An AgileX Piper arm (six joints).
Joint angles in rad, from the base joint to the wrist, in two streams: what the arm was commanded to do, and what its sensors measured. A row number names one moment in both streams.
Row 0, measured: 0.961 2.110 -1.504 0.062 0.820 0.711
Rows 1 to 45, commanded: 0.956 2.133 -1.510 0.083 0.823 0.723; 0.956 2.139 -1.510 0.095 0.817 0.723; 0.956 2.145 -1.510 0.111 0.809 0.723; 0.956 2.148 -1.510 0.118 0.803 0.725; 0.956 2.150 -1.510 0.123 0.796 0.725; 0.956 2.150 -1.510 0.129 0.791 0.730; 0.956 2.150 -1.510 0.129 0.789 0.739; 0.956 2.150 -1.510 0.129 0.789 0.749; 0.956 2.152 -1.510 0.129 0.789 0.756; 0.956 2.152 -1.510 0.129 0.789 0.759; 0.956 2.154 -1.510 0.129 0.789 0.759; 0.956 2.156 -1.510 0.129 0.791 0.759; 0.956 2.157 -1.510 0.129 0.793 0.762; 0.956 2.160 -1.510 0.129 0.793 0.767; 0.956 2.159 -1.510 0.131 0.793 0.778; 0.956 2.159 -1.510 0.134 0.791 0.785; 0.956 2.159 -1.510 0.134 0.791 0.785; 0.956 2.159 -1.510 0.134 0.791 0.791; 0.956 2.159 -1.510 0.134 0.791 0.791; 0.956 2.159 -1.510 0.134 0.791 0.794; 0.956 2.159 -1.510 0.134 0.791 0.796; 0.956 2.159 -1.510 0.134 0.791 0.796; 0.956 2.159 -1.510 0.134 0.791 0.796; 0.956 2.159 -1.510 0.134 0.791 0.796; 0.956 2.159 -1.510 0.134 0.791 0.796; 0.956 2.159 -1.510 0.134 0.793 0.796; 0.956 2.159 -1.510 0.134 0.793 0.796; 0.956 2.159 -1.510 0.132 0.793 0.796; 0.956 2.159 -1.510 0.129 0.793 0.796; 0.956 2.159 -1.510 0.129 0.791 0.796; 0.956 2.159 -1.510 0.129 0.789 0.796; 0.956 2.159 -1.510 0.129 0.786 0.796; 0.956 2.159 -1.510 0.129 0.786 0.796; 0.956 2.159 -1.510 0.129 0.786 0.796; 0.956 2.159 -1.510 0.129 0.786 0.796; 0.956 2.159 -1.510 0.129 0.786 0.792; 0.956 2.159 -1.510 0.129 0.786 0.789; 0.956 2.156 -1.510 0.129 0.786 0.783; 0.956 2.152 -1.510 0.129 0.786 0.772; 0.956 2.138 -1.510 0.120 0.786 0.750; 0.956 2.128 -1.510 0.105 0.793 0.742; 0.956 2.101 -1.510 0.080 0.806 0.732; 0.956 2.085 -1.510 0.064 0.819 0.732; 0.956 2.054 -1.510 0.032 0.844 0.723; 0.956 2.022 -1.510 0.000 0.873 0.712
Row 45, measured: 0.961 2.102 -1.504 0.080 0.809 0.747
